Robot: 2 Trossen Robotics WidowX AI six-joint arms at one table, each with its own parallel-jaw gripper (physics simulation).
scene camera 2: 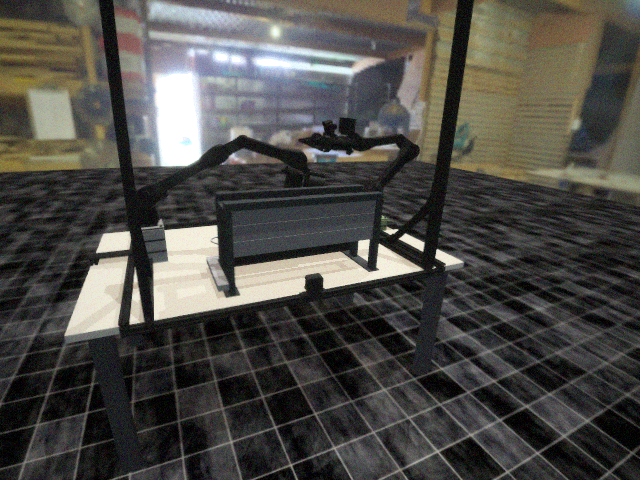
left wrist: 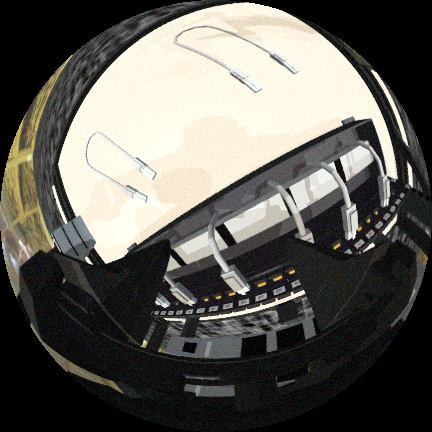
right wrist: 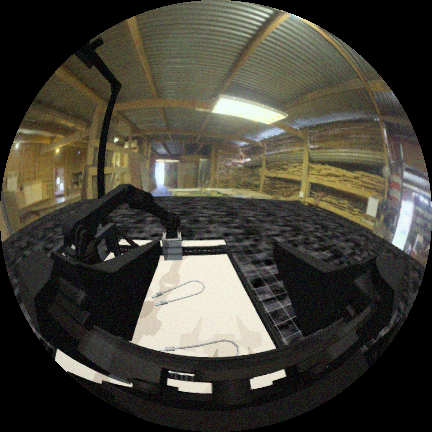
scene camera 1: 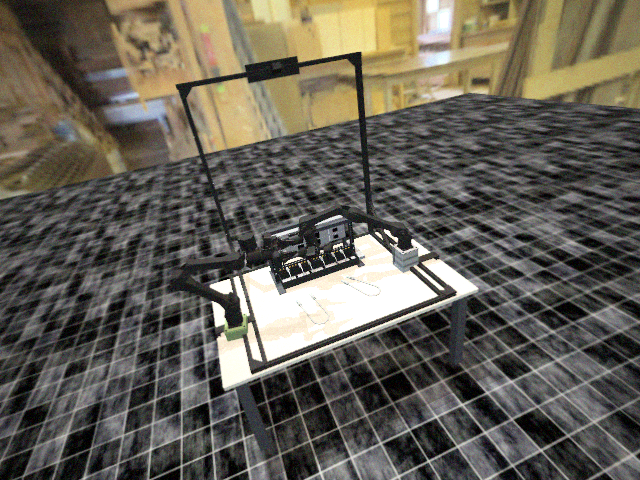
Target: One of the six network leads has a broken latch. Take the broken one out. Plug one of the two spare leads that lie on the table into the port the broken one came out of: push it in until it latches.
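Places are measured from the left arm's base along level axes (x right, y ahead, z up), in metres.
Pixels of known places: left gripper, fingertip midpoint: (left wrist: 229,244) (scene camera 1: 320,262); right gripper, fingertip midpoint: (scene camera 2: 300,141) (right wrist: 218,248) (scene camera 1: 296,246); left arm's base at its link origin: (scene camera 2: 146,224) (right wrist: 171,235) (scene camera 1: 405,246); right arm's base at its link origin: (scene camera 1: 235,322).
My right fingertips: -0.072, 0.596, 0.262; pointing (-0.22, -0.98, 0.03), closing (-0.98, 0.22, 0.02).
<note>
Ahead of a thing's pixels: the offset from my right fingertips to its top centre, as dx, dy, dz. "spot": to the spot under its first point.
One spare lead {spot: +0.128, -0.293, -0.378} (scene camera 1: 351,278) (left wrist: 142,167) (right wrist: 159,295) lies in a loop on the table, on the right in scene camera 1. The other spare lead (scene camera 1: 313,297) (left wrist: 245,80) (right wrist: 170,348) lies to its left. Behind them stands the black rack {+0.260, -0.167, -0.319} (scene camera 1: 320,274) (scene camera 2: 305,222) (left wrist: 320,152). Its plugged leads show pale plugs, such as one lead {+0.293, -0.195, -0.289} (left wrist: 234,280) between my left fingers in the picture and one lead {+0.298, -0.070, -0.289} (left wrist: 351,220) further right. Which latch is broken cannot be told. My left gripper (left wrist: 229,244) is open and empty above the port row. My right gripper (right wrist: 218,248) (scene camera 2: 303,140) is open, empty and high above the table.
A black overhead frame (scene camera 1: 362,129) (scene camera 2: 448,129) rises behind the rack. The grey arm base (scene camera 1: 405,258) (scene camera 2: 155,242) (left wrist: 75,236) (right wrist: 172,248) and green arm base (scene camera 1: 236,330) stand at opposite table sides. Black rails (scene camera 1: 356,330) run along the table edges.
</note>
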